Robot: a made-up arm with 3 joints.
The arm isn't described. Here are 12 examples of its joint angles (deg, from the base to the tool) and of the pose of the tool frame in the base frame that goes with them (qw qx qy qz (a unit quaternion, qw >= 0); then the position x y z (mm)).
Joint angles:
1: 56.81 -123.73 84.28
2: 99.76 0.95 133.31
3: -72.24 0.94 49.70
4: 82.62 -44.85 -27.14
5: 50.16 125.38 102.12
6: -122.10 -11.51 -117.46
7: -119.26 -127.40 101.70
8: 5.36 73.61 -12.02
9: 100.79 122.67 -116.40
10: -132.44 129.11 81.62
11: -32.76 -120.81 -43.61
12: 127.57 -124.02 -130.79
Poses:
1: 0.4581 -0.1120 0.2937 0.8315 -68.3 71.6 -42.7
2: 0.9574 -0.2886 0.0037 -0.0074 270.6 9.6 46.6
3: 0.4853 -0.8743 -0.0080 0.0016 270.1 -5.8 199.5
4: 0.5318 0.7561 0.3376 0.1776 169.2 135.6 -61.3
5: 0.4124 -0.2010 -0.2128 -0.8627 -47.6 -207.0 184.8
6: 0.9941 -0.0403 -0.0498 -0.0870 245.7 -42.6 226.8
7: 0.1550 0.4151 -0.8860 0.1368 -84.2 -75.7 208.7
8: 0.7915 0.1210 -0.5981 0.0348 160.7 -155.6 304.4
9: 0.1530 -0.4546 0.8693 -0.1192 29.8 -244.3 -44.9
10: 0.1258 0.4108 0.8156 -0.3875 -65.2 203.4 12.6
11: 0.4917 0.0467 0.6835 -0.5376 -108.2 -173.7 72.6
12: 0.2965 -0.3638 -0.8827 0.0248 -141.2 116.1 83.2
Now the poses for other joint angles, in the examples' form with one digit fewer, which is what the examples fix.
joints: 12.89 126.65 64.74
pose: 0.404 -0.196 -0.696 -0.560 -59 -135 277
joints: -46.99 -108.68 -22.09
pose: 0.569 -0.126 0.669 -0.461 -58 -202 92
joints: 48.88 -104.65 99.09
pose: 0.553 -0.259 0.218 0.761 -11 82 -64
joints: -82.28 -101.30 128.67
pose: 0.169 0.611 -0.711 -0.305 -17 -171 121
